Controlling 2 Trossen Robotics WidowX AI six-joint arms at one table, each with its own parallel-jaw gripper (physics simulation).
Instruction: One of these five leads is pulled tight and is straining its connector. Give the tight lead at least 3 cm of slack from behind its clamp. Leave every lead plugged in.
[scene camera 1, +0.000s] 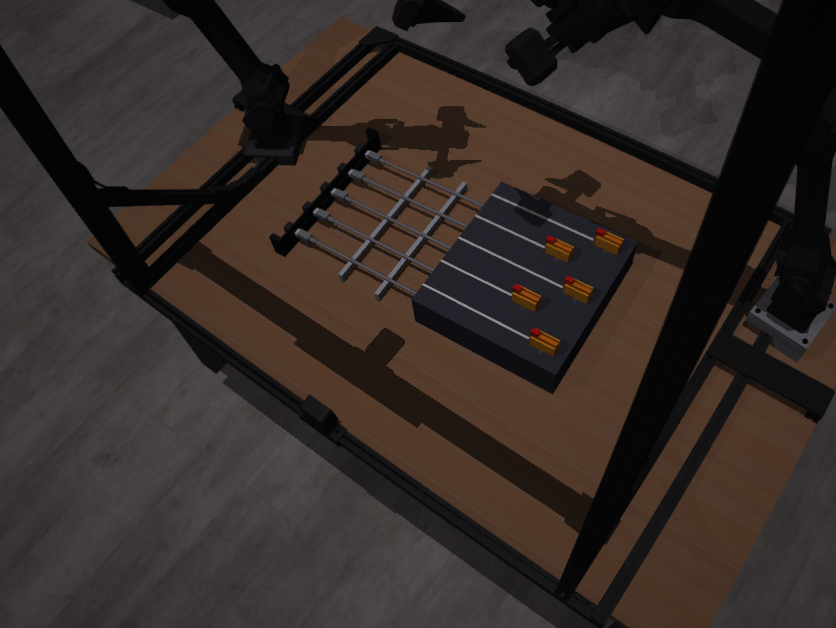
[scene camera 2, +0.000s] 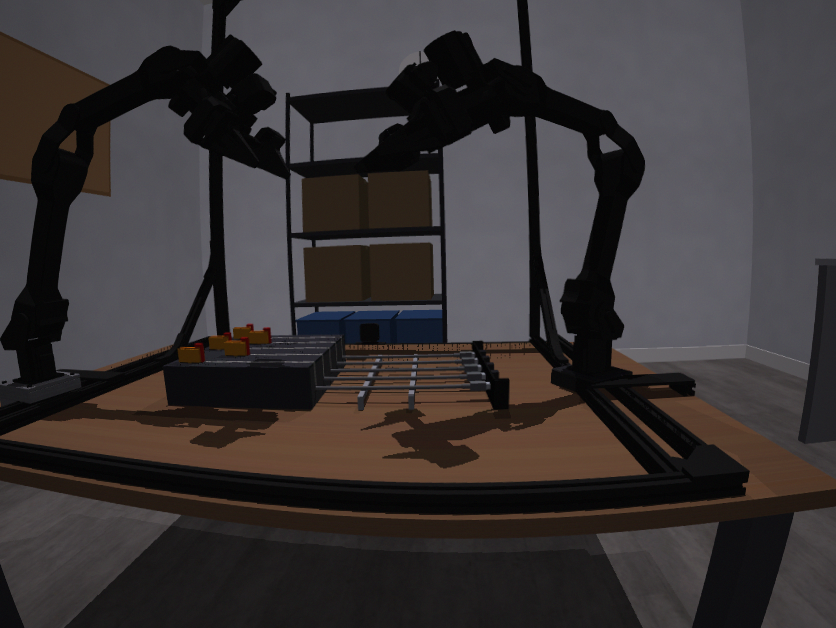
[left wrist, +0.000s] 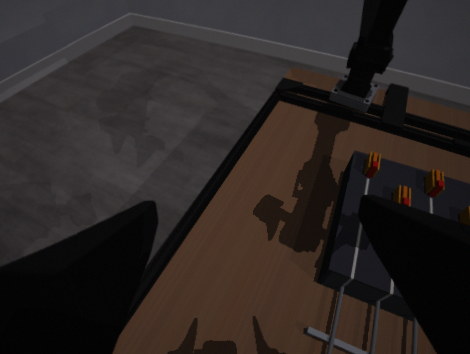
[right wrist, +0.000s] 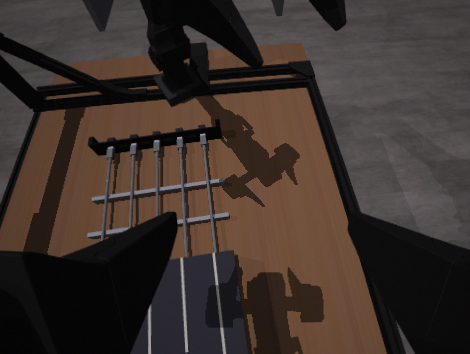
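Pixels of known places: left gripper, fingertip midpoint: (scene camera 1: 467, 0) (scene camera 2: 365, 161) (left wrist: 258, 208) (right wrist: 303, 46); right gripper, fingertip midpoint: (scene camera 2: 273, 171) (left wrist: 428, 60) (right wrist: 262, 221); left arm's base at its link origin: (scene camera 1: 273, 135) (scene camera 2: 592, 369) (right wrist: 177, 79); right arm's base at its link origin: (scene camera 1: 794, 308) (scene camera 2: 39, 378) (left wrist: 355, 88).
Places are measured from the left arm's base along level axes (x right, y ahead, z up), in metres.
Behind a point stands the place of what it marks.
Several grey leads (scene camera 1: 398, 233) @[x 0.198, y 0.283, z -0.003 m] (scene camera 2: 405, 388) @[x 0.086, y 0.309, z -0.003 m] (right wrist: 183, 210) @[x 0.157, y 0.327, z 0.000 m] run from plugs seated in a black connector bar (scene camera 1: 324, 196) @[x 0.149, y 0.137, z 0.007 m] (scene camera 2: 500, 392) @[x -0.009, y 0.201, z -0.001 m] (right wrist: 155, 140) across two grey rails onto a dark block (scene camera 1: 486, 270) @[x 0.304, y 0.441, z 0.039 m] (scene camera 2: 236, 385) (left wrist: 345, 240) @[x 0.155, y 0.491, z 0.039 m]. On the block they show as pale lines that end at orange clamps with red tips, such as the nearest clamp (scene camera 1: 544, 342) @[x 0.435, y 0.539, z 0.058 m]. All leads look nearly straight; I cannot tell which is tight. My left gripper (left wrist: 258, 208) @[x 0.000, y 0.387, z 0.311 m] is open and empty, high above the table. My right gripper (right wrist: 262, 221) @[x 0.117, y 0.486, z 0.322 m] is open and empty, high above the block's side.
A black frame (scene camera 1: 540, 108) @[x -0.115, y 0.504, z -0.013 m] (scene camera 2: 337, 490) @[x -0.155, y 0.474, z -0.007 m] edges the wooden table (scene camera 1: 337, 351) @[x 0.437, y 0.214, z -0.027 m] (scene camera 2: 324, 452) @[x -0.033, y 0.461, z -0.027 m], with upright posts at its sides. Arm shadows fall on the table and block. Both grippers hang near each other in scene camera 2. A shelf rack (scene camera 2: 289, 223) with boxes stands behind.
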